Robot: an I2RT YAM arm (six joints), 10 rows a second.
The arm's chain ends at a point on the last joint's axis. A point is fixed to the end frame.
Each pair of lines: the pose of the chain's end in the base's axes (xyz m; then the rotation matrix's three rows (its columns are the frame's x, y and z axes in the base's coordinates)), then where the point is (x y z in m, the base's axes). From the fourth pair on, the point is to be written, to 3 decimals.
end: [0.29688 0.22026 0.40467], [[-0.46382 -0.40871 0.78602], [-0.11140 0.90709 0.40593], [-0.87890 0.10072 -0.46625]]
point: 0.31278 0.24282 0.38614
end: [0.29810 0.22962 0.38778], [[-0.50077 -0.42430 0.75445], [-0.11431 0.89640 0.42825], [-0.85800 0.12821 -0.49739]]
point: 0.31262 0.25271 0.36877
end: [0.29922 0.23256 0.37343], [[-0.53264 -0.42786 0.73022], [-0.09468 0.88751 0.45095], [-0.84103 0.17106 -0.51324]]
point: 0.31276 0.25636 0.35457
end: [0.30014 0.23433 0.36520], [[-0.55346 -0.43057 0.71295], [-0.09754 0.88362 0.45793], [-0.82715 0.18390 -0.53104]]
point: 0.313 0.258 0.346
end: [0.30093 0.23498 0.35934], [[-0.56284 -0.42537 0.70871], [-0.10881 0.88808 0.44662], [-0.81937 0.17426 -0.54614]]
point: 0.314 0.259 0.340
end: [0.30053 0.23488 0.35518], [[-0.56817 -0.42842 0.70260], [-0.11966 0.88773 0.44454], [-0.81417 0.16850 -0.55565]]
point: 0.313 0.258 0.335
